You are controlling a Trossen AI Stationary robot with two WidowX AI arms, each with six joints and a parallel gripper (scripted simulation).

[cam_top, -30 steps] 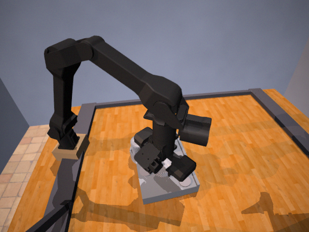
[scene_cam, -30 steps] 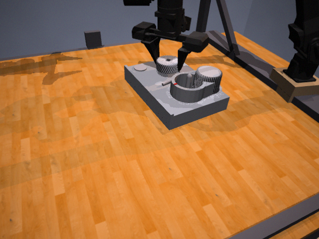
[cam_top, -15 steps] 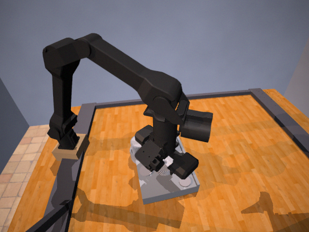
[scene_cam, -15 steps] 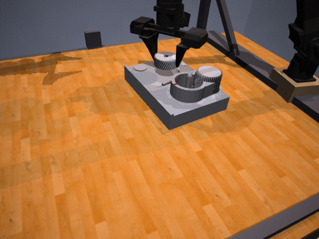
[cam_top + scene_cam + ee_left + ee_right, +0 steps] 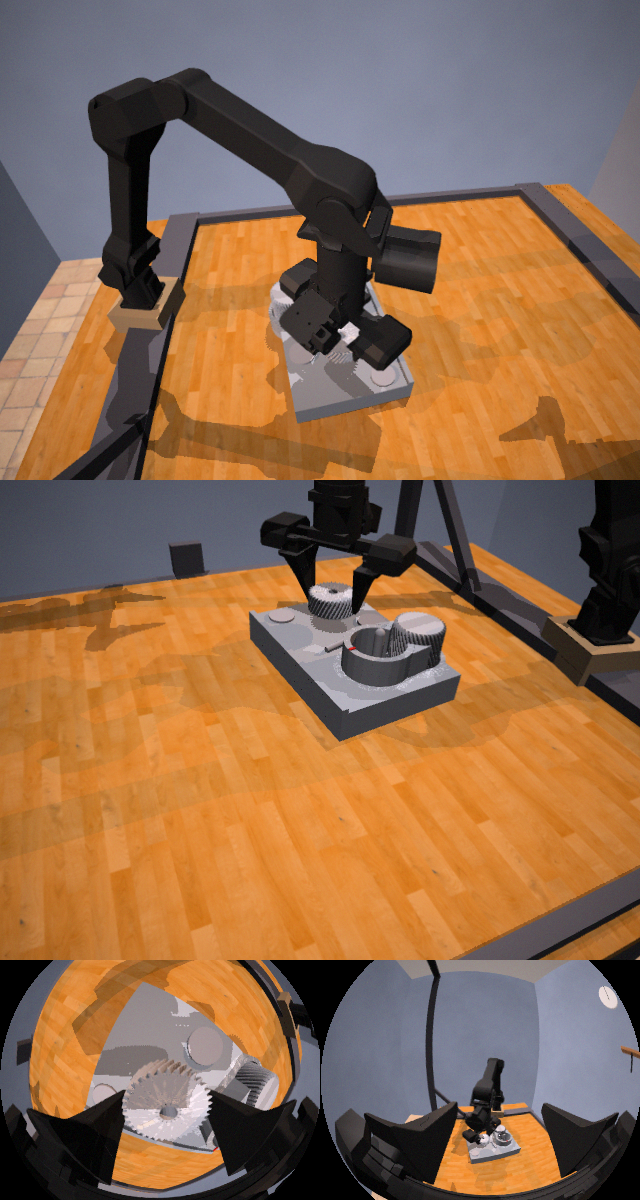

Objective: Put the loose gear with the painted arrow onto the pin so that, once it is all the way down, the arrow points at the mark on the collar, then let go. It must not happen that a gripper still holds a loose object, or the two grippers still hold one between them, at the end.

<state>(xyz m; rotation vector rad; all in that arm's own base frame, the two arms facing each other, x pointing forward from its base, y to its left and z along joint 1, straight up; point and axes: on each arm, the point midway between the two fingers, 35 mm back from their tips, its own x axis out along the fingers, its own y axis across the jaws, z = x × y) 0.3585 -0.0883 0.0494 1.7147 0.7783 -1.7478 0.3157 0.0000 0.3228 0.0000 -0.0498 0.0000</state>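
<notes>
My left gripper is now 2 cm above the loose gear.
</notes>
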